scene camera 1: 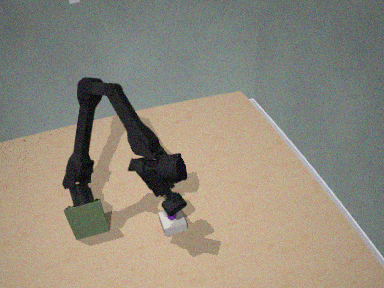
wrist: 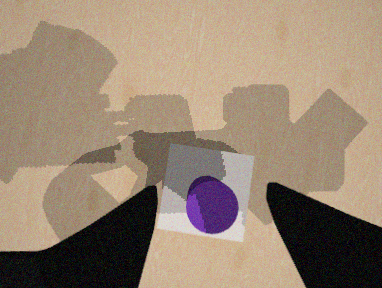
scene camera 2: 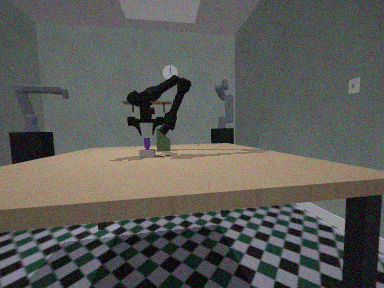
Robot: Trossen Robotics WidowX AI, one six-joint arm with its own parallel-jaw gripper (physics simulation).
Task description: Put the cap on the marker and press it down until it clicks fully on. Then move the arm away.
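A purple cap stands upright over the small light-grey block. The marker's body cannot be made out separately; the cap and block hide how far the cap sits on it. My gripper is open and empty. In scene camera 2, its fingertips are a little above the cap, one on each side. In the wrist view, the cap lies between the two black fingers, with a gap on both sides.
The arm's green base block stands on the wooden table, to the left of the grey block in scene camera 1. Two grey arms stand on black pedestals in the background.
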